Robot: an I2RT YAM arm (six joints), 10 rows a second.
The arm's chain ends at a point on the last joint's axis. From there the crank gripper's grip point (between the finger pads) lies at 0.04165 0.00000 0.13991 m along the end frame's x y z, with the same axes.
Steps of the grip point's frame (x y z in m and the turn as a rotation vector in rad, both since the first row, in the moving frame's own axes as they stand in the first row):
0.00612, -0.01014, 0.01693, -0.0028, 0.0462, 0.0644
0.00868, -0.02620, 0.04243, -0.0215, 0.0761, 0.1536
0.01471, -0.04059, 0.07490, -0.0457, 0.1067, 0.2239
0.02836, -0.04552, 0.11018, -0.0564, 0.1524, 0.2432
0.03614, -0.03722, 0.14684, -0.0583, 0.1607, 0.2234
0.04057, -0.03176, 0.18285, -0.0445, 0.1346, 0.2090
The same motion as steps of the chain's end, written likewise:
-0.00019, -0.01342, 0.01901, -0.0028, 0.0462, 0.0644
-0.00107, -0.03634, 0.04609, -0.0215, 0.0761, 0.1536
0.00193, -0.05770, 0.08045, -0.0457, 0.1067, 0.2239
0.01000, -0.06568, 0.11856, -0.0564, 0.1524, 0.2432
0.01642, -0.05675, 0.15575, -0.0583, 0.1607, 0.2234
0.02386, -0.04837, 0.18999, -0.0445, 0.1346, 0.2090

